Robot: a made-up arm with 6 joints. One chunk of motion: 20 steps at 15 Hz.
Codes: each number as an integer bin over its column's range. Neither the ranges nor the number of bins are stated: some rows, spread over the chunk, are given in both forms.
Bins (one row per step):
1: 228 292 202 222 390 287
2: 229 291 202 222 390 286
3: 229 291 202 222 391 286
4: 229 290 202 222 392 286
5: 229 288 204 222 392 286
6: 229 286 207 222 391 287
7: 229 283 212 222 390 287
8: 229 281 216 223 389 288
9: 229 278 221 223 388 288
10: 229 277 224 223 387 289
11: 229 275 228 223 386 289
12: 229 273 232 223 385 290
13: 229 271 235 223 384 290
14: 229 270 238 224 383 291
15: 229 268 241 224 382 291
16: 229 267 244 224 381 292
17: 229 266 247 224 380 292
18: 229 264 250 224 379 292
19: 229 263 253 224 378 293
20: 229 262 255 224 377 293
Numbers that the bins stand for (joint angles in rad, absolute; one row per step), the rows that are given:
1: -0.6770 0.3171 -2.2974 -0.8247 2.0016 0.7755
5: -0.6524 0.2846 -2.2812 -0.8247 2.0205 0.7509
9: -0.6524 0.2032 -2.1438 -0.8001 1.9826 0.8001
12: -0.6524 0.1625 -2.0549 -0.8001 1.9541 0.8493
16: -0.6524 0.1136 -1.9579 -0.7755 1.9161 0.8986
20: -0.6524 0.0729 -1.8690 -0.7755 1.8782 0.9232
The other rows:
2: -0.6524 0.3090 -2.2974 -0.8247 2.0016 0.7509
3: -0.6524 0.3090 -2.2974 -0.8247 2.0111 0.7509
4: -0.6524 0.3009 -2.2974 -0.8247 2.0205 0.7509
6: -0.6524 0.2683 -2.2570 -0.8247 2.0111 0.7755
7: -0.6524 0.2439 -2.2166 -0.8247 2.0016 0.7755
8: -0.6524 0.2276 -2.1842 -0.8001 1.9921 0.8001
10: -0.6524 0.1950 -2.1196 -0.8001 1.9731 0.8247
11: -0.6524 0.1787 -2.0873 -0.8001 1.9636 0.8247
13: -0.6524 0.1462 -2.0307 -0.8001 1.9446 0.8493
14: -0.6524 0.1380 -2.0064 -0.7755 1.9351 0.8740
15: -0.6524 0.1218 -1.9822 -0.7755 1.9256 0.8740
17: -0.6524 0.1055 -1.9337 -0.7755 1.9067 0.8986
18: -0.6524 0.0892 -1.9095 -0.7755 1.8972 0.8986
19: -0.6524 0.0811 -1.8852 -0.7755 1.8877 0.9232

